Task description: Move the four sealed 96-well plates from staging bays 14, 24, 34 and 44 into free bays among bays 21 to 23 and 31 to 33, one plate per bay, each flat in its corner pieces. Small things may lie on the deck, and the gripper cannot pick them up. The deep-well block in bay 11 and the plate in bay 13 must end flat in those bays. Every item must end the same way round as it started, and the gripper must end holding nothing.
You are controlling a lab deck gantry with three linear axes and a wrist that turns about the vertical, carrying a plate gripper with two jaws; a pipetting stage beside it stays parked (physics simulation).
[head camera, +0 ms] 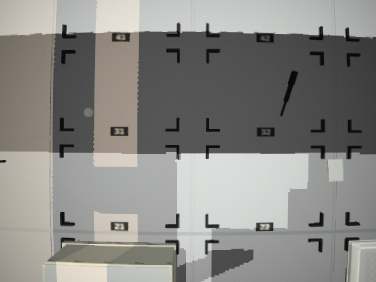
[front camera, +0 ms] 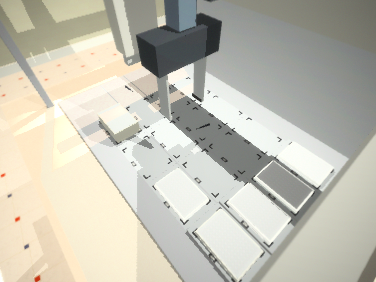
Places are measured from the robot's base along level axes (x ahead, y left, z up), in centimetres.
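Where they show: gripper, between the fingertips: (front camera: 182, 107); robot's base, origin of its link: (front camera: 100, 121).
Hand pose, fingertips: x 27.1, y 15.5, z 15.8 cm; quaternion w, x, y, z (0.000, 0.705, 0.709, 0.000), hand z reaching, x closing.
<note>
Things, the pixels of their top centre, and the offset from my fingertips. "spot": a spot on its surface instead.
- bay 13, a spot on its surface: (head camera: 365, 265) spot: dx +6.8, dy -9.2, dz -14.4 cm
- pale deep-well block, centre of its top: (front camera: 117, 117) dx -20.7, dy -11.2, dz -11.6 cm
- dark pen-like tool, centre of its top: (head camera: 290, 92) (front camera: 202, 125) dx -1.8, dy +9.9, dz -15.0 cm
- small pale tile, centre of its top: (head camera: 335, 170) dx +3.9, dy +1.3, dz -15.7 cm
- small round disc, centre of its top: (head camera: 87, 112) dx -24.2, dy +7.7, dz -15.4 cm
- thin dark object, centre of its top: (front camera: 129, 87) dx -36.7, dy +1.9, dz -15.0 cm
Four sealed white plates lie in staging bays 14 (front camera: 228, 243), 24 (front camera: 259, 212), 34 (front camera: 284, 186) and 44 (front camera: 305, 162); the one in bay 34 is in shadow. The plate in bay 13 (front camera: 181, 194) (head camera: 365, 265) looks flat. The pale deep-well block (front camera: 119, 124) (head camera: 110, 272) stands in bay 11. My gripper (front camera: 183, 108) is open and empty, its two jaws wide apart above the deck; its jaws do not show in the head view. Bays 21, 22 and 31 hold no plate; bay 32 holds a dark pen-like tool (front camera: 202, 126) (head camera: 288, 94).
A small pale tile (head camera: 335, 170) lies at the border of bays 22 and 23. A small round disc (head camera: 88, 112) shows in bay 31. Another thin dark object (front camera: 129, 88) (head camera: 2, 161) lies left of the bays. The parked pipetting stage (front camera: 131, 30) hangs behind the gripper.
</note>
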